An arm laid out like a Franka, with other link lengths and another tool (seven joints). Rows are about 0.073 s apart.
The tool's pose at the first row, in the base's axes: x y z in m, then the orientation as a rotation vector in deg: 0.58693 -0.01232 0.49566 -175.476 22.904 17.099
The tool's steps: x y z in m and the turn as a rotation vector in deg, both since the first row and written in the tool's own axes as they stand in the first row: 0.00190 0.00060 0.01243 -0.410 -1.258 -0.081; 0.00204 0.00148 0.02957 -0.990 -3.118 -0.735; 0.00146 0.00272 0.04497 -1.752 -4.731 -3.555; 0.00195 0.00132 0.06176 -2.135 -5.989 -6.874; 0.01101 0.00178 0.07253 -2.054 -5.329 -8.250
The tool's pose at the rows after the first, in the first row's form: 0.58628 -0.01259 0.48309 -175.530 22.709 19.128; 0.58302 -0.01240 0.46624 -175.597 21.587 22.103; 0.57930 -0.01249 0.45123 -176.029 17.100 24.664; 0.57703 -0.01020 0.43469 -176.089 11.860 26.522; 0.58351 -0.01224 0.42236 -176.252 9.763 25.424
